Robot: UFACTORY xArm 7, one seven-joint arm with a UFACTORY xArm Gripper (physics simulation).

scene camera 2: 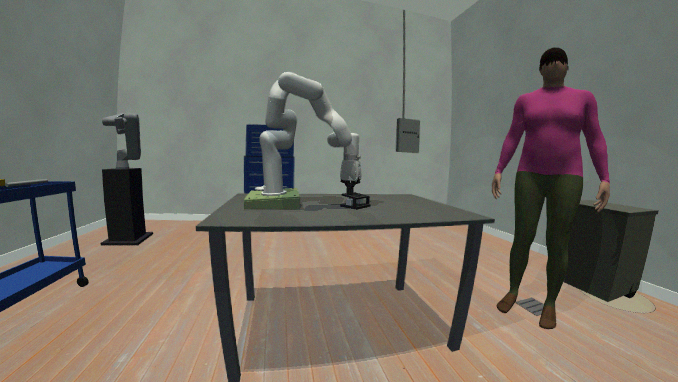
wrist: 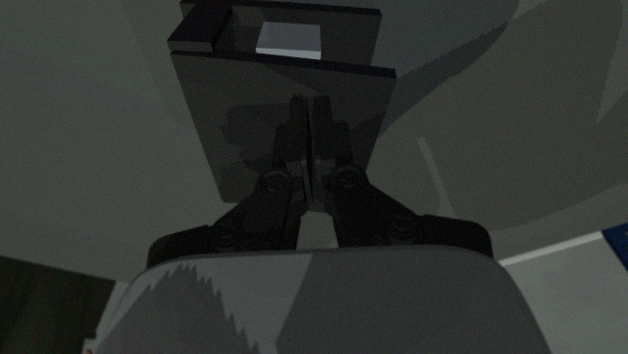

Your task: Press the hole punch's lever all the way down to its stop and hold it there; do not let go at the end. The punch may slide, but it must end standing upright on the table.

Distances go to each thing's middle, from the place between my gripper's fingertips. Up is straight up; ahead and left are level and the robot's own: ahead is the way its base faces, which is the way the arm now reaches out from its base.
The flat lever (wrist: 237, 99) lies 30 mm ahead of my hand and 20 mm below it.
